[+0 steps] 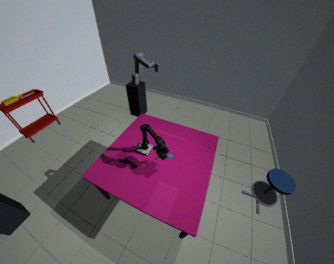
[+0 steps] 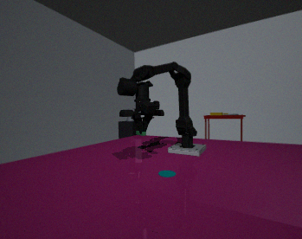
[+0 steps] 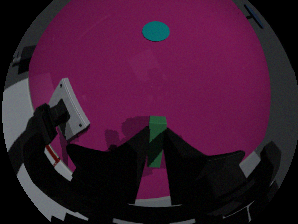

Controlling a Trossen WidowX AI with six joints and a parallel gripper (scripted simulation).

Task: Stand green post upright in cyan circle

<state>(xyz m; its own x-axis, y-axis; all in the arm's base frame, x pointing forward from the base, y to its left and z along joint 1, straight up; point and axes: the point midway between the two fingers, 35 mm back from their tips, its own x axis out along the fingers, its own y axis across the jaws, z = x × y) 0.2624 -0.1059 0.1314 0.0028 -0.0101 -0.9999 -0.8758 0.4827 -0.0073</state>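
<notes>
My gripper tip is 7 cm short of the cyan circle, 15 cm to the right of it and 12 cm above it. From my gripper tip the other things lie so: green post 1 cm behind, 2 cm to the right.
</notes>
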